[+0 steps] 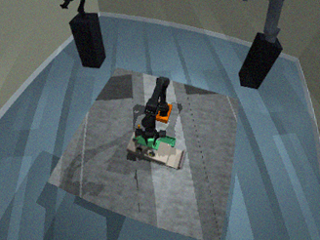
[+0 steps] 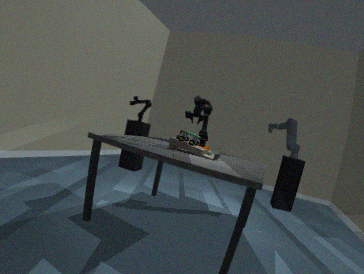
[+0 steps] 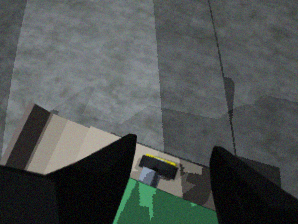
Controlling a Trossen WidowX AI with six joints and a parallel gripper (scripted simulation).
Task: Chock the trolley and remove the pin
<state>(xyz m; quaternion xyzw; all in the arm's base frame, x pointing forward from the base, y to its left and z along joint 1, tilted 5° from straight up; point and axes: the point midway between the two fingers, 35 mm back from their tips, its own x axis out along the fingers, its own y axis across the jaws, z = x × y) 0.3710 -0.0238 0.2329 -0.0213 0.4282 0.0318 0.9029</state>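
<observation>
Now: the yellow chock 220 mm below my gripper tip, 210 mm behind it and 140 mm to the right of it. Round my gripper tip: beige ramp 190 mm below, 70 mm behind, 20 mm to the right; stop pin 130 mm to the right, 110 mm below, 100 mm behind; green trolley 130 mm below, 70 mm behind, 30 mm to the right.
</observation>
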